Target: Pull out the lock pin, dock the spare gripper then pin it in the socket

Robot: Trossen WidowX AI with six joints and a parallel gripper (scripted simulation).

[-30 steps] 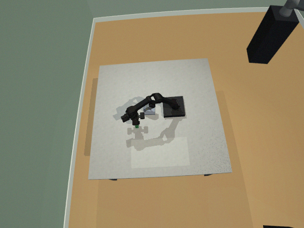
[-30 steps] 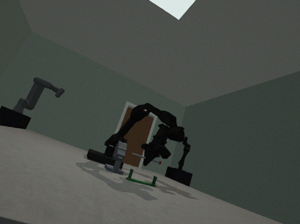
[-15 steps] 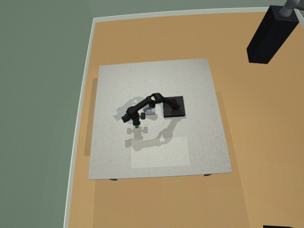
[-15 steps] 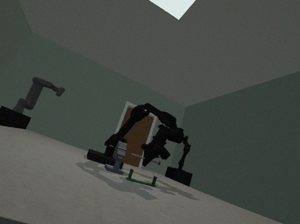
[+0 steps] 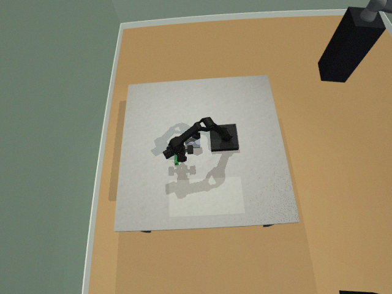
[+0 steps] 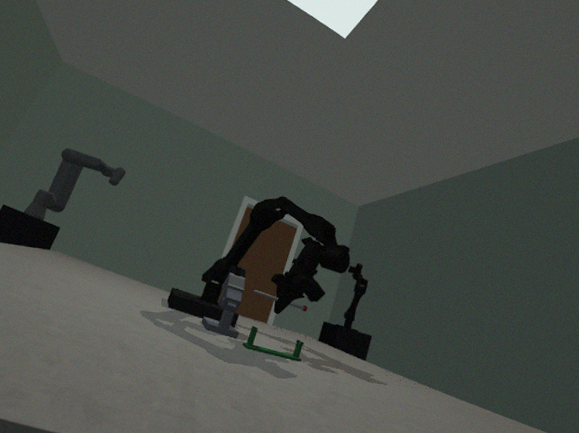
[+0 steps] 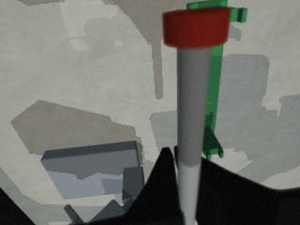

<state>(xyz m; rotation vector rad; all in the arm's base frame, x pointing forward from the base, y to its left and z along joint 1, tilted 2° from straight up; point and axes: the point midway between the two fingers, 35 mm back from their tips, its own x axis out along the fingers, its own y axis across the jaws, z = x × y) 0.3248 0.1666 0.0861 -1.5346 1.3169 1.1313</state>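
Right now the grey mount socket is 11 cm to the right of my gripper tip, 5 cm behind it and 4 cm below it. The rest, counted from my gripper tip: green rack: 7 cm below, 5 cm ahead, 1 cm to the left; spare gripper: 12 cm to the right, 7 cm behind, 3 cm above.
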